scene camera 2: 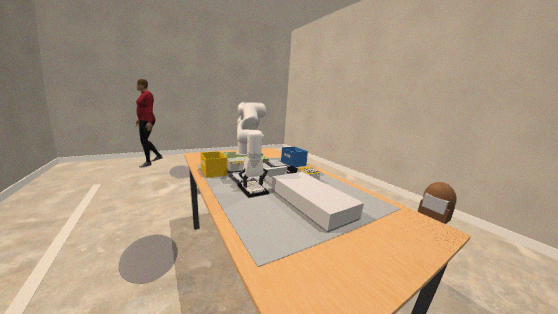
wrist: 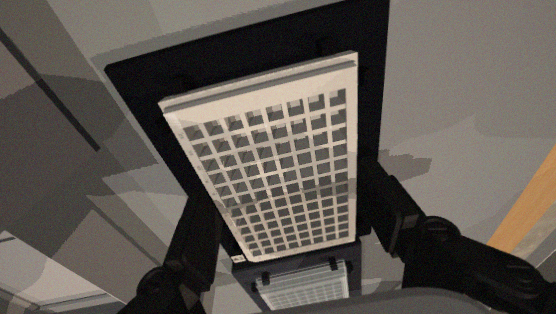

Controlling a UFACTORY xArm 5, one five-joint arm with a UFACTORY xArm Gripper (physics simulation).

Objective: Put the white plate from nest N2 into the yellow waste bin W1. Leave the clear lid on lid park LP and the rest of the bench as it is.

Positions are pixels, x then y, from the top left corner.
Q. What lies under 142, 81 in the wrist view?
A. A black nest.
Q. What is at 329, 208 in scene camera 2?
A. A long white box.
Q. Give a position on a translucent gridded plate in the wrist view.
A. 318, 281
